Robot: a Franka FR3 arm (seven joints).
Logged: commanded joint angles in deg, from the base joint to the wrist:
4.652 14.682 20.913 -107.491 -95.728 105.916 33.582
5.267 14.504 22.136 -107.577 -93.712 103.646 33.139
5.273 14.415 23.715 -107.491 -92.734 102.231 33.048
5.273 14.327 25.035 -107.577 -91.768 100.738 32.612
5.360 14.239 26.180 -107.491 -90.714 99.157 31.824
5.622 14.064 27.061 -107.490 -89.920 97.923 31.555
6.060 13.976 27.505 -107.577 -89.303 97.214 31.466
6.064 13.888 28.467 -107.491 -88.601 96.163 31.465
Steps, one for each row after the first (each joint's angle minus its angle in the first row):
0.615 -0.178 1.223 -0.086 2.016 -2.270 -0.443
0.621 -0.267 2.802 0.000 2.994 -3.685 -0.534
0.621 -0.355 4.122 -0.086 3.960 -5.178 -0.970
0.708 -0.443 5.267 0.000 5.014 -6.759 -1.758
0.970 -0.618 6.148 0.001 5.808 -7.993 -2.027
1.408 -0.706 6.592 -0.086 6.425 -8.702 -2.116
1.412 -0.794 7.554 0.000 7.127 -9.753 -2.117

